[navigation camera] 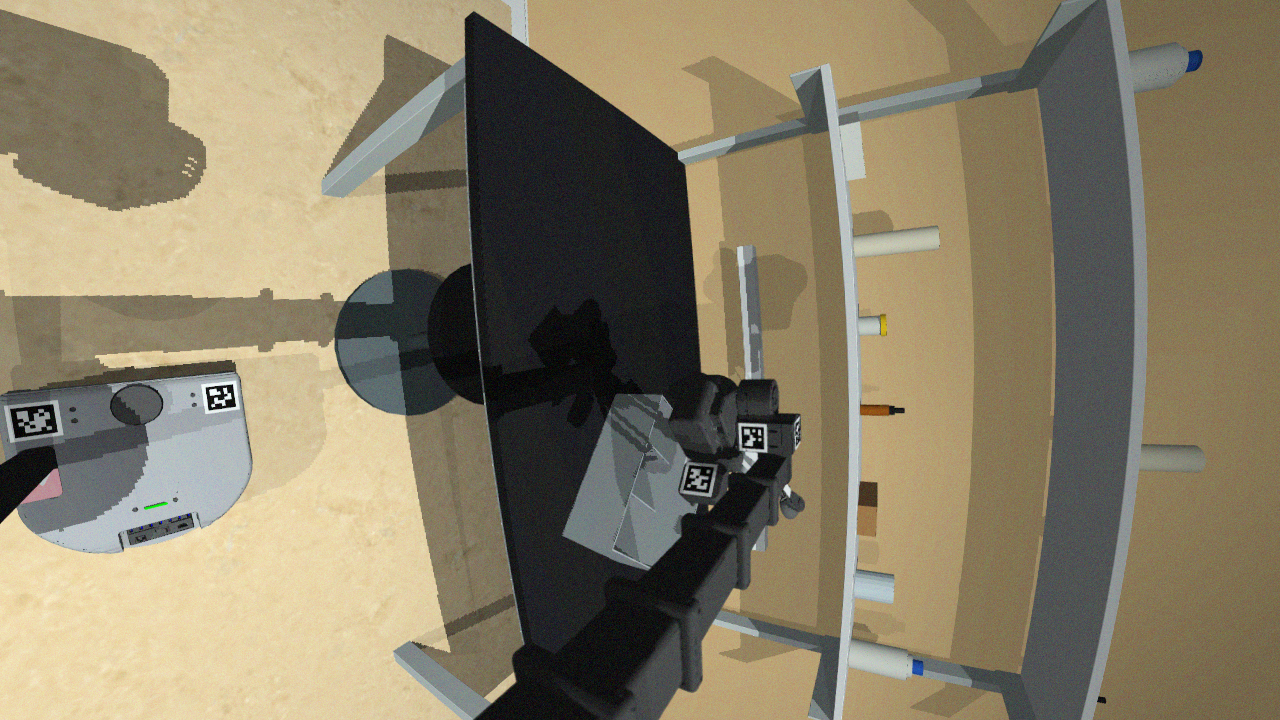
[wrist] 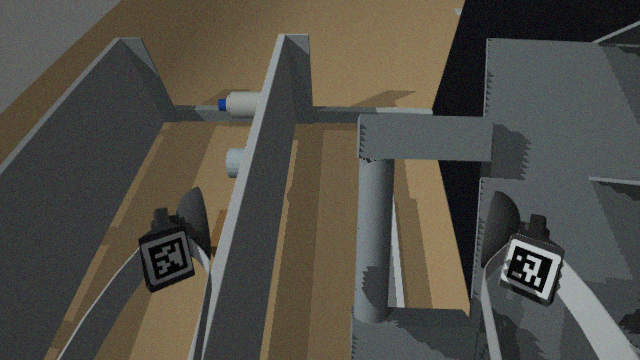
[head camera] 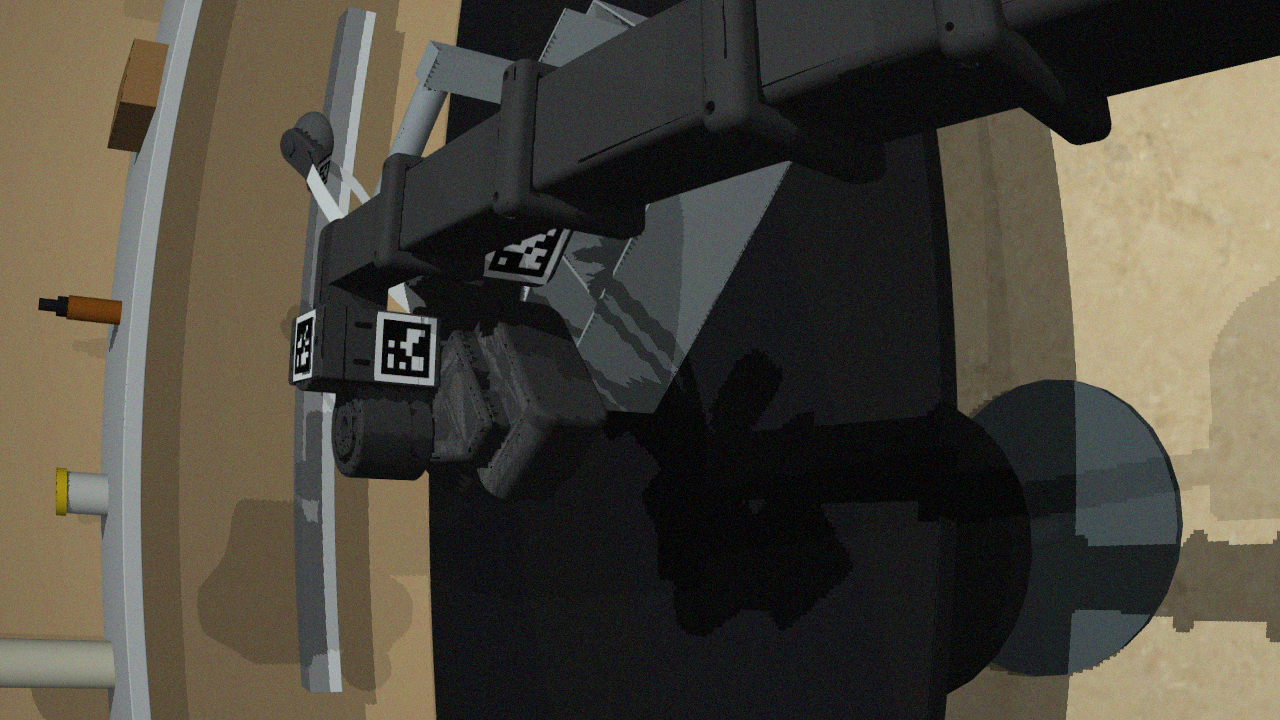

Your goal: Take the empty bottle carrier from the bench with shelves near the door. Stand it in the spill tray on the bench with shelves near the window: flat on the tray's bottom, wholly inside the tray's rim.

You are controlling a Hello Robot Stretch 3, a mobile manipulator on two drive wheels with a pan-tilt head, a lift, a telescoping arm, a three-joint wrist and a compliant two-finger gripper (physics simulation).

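Frame: origin at the robot's base, x left, y back, z up, level; metres.
Seen in the pictures: gripper, between the fingertips: [wrist: 343, 215] [head camera: 407, 143]; robot's base, origin of its link: [navigation camera: 139, 402].
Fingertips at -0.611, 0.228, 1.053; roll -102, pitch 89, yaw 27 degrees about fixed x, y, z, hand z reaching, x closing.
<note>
Offsets run from my fingertips to a thing's middle, as dx, dy, dz. "spot": to the spot under its first point. Level surfaces: height alone.
The grey bottle carrier @[-0.058, +0.015, -0.150] [head camera: 716, 259] [navigation camera: 608, 483] [wrist: 550, 110] rests on the black bench top @[dz -0.290] [head camera: 537, 626] [navigation camera: 581, 179], turned at an angle, with empty compartments. Its round handle bar @[spot: -0.025, +0.034, -0.021] [head camera: 422, 116] [wrist: 375, 225] sticks out past the bench's back edge on two flat arms. My gripper [wrist: 343, 215] is open. In the wrist view the handle bar appears between the two fingertips, closer to the right one, and the right fingertip overlaps the carrier's side. Depth between fingertips and bar is hard to tell. My arm hides part of the handle and one finger in the head view. The spill tray does not show.
A lower shelf [navigation camera: 845, 268] [wrist: 270, 165] and an upper shelf @[dz +0.605] [navigation camera: 1087, 268] [wrist: 100, 125] stand behind the bench top. The lower holds a blue-capped bottle @[spot: -0.382, +0.565, +0.245] [navigation camera: 881, 658] [wrist: 245, 104], an orange marker @[spot: -0.347, -0.090, +0.198] [head camera: 93, 309] and a brown box @[spot: -0.296, +0.126, +0.184] [head camera: 143, 89]. A round stool @[spot: +0.062, -0.326, -1.022] [head camera: 1100, 537] [navigation camera: 384, 358] stands at the front edge.
</note>
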